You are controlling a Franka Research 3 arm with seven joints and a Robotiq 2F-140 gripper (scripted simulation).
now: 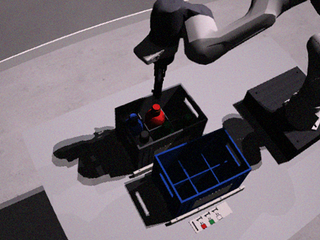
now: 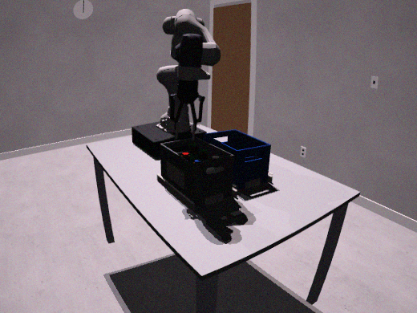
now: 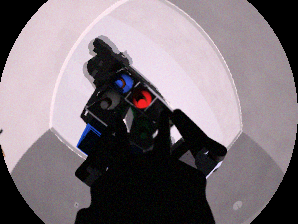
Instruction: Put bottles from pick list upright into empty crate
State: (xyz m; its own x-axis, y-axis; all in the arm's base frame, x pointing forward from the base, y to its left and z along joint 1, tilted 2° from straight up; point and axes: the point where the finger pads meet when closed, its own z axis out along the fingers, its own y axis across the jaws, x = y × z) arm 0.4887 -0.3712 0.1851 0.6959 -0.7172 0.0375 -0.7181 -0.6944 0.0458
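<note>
My hand is 170 mm above the red-label bottle. Round my hand: black crate: 10 mm ahead, 40 mm to the left, 170 mm below; then white-labelled bottle: 100 mm ahead, 60 mm to the left, 170 mm below; then blue-label bottle: 90 mm ahead, 10 mm to the right, 170 mm below.
</note>
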